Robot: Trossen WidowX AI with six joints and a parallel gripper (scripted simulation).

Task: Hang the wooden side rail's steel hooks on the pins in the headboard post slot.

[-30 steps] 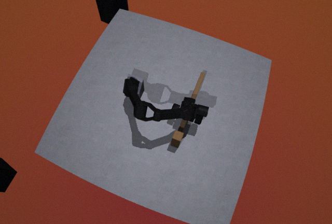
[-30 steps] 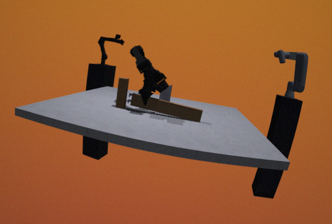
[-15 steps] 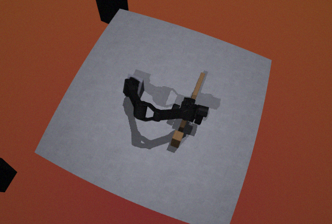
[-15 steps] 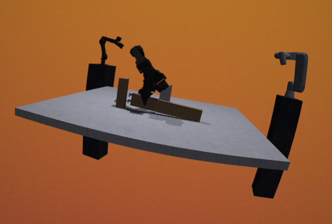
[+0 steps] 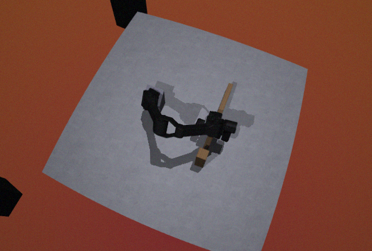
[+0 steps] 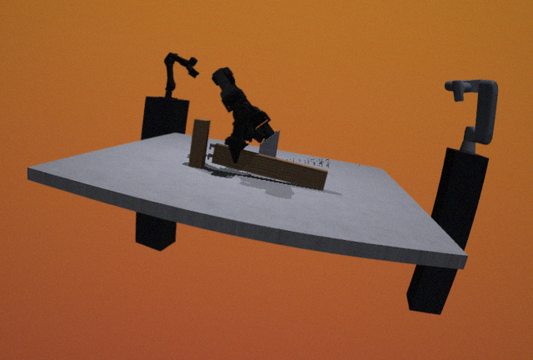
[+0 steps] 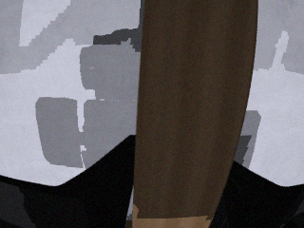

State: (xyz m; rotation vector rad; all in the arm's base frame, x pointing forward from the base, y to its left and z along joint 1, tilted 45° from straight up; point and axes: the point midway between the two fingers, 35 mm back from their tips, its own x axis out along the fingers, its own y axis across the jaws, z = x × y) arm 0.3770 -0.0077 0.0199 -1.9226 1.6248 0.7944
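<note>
Right now my gripper tip is 150 mm to the left of the wooden headboard post, 40 mm below it and 20 mm short of it.
</note>
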